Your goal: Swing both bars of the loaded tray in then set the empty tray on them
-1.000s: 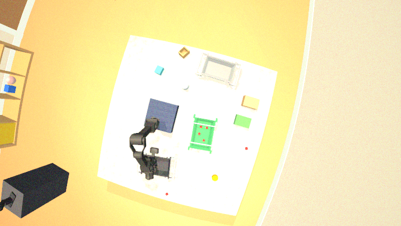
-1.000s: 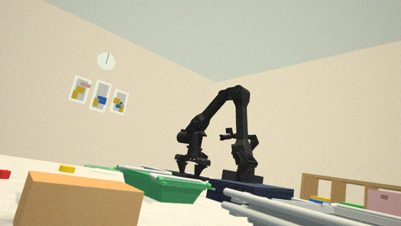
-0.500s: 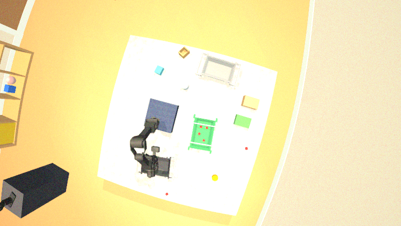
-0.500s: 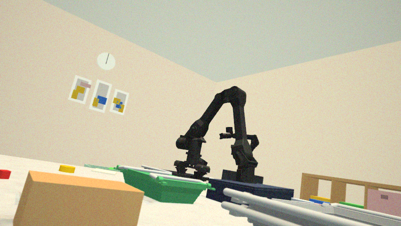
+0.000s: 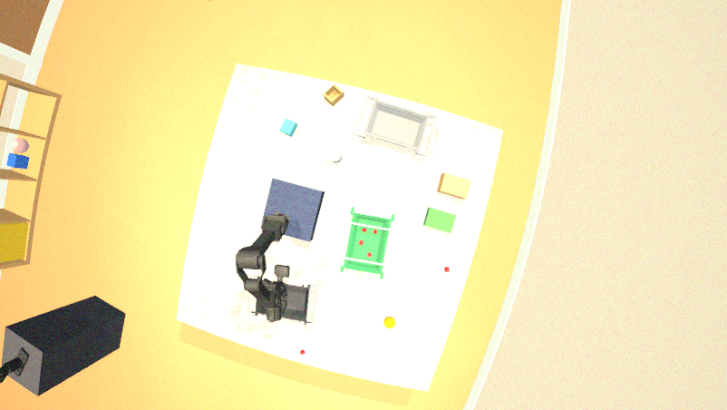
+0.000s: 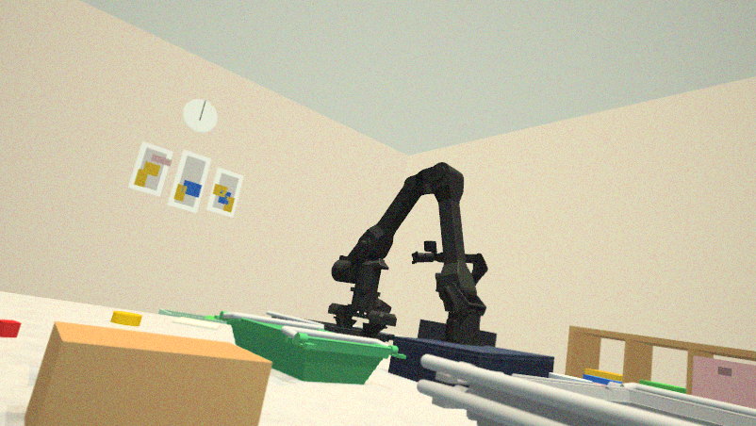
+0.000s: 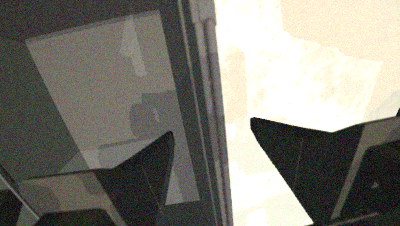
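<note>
Now: gripper tip 20 mm short of the black tray, 70 mm to the left of it and 30 mm below it. Round my gripper tip: red bit (650 mm ahead, 300 mm to the left); then yellow disc (500 mm ahead, 10 mm to the right); then cyan cube (220 mm behind, 640 mm to the left, 10 mm above).
</note>
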